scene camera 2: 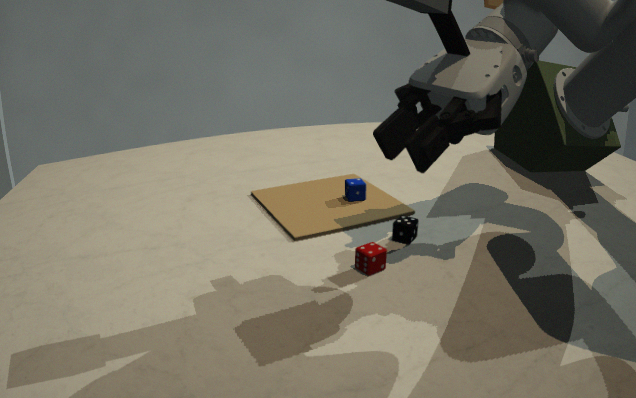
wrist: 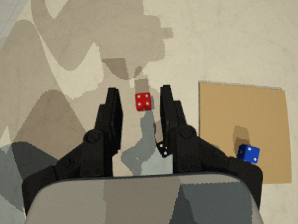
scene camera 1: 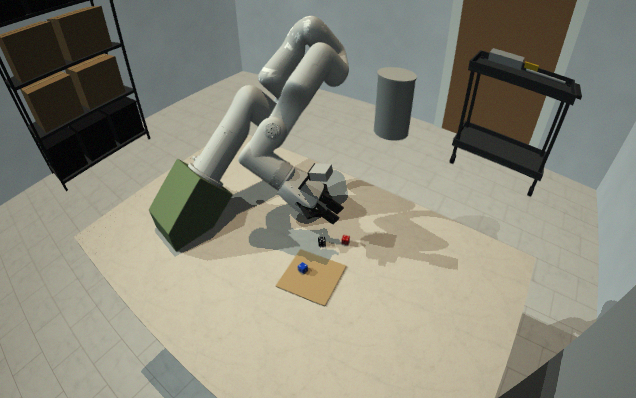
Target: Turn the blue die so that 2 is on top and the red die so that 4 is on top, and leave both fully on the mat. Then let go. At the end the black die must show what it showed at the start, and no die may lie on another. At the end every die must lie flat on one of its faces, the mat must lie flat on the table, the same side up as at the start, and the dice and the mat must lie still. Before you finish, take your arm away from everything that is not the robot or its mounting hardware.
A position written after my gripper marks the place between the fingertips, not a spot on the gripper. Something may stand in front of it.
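Observation:
My gripper is there in scene camera 2 [scene camera 2: 396,153], in the wrist view [wrist: 140,99] and in scene camera 1 [scene camera 1: 338,216]. There's a tan mat as well, and you'd find it in scene camera 2 [scene camera 2: 304,210], in the wrist view [wrist: 229,116] and in scene camera 1 [scene camera 1: 317,284]. I can also see a red die [scene camera 2: 370,258].

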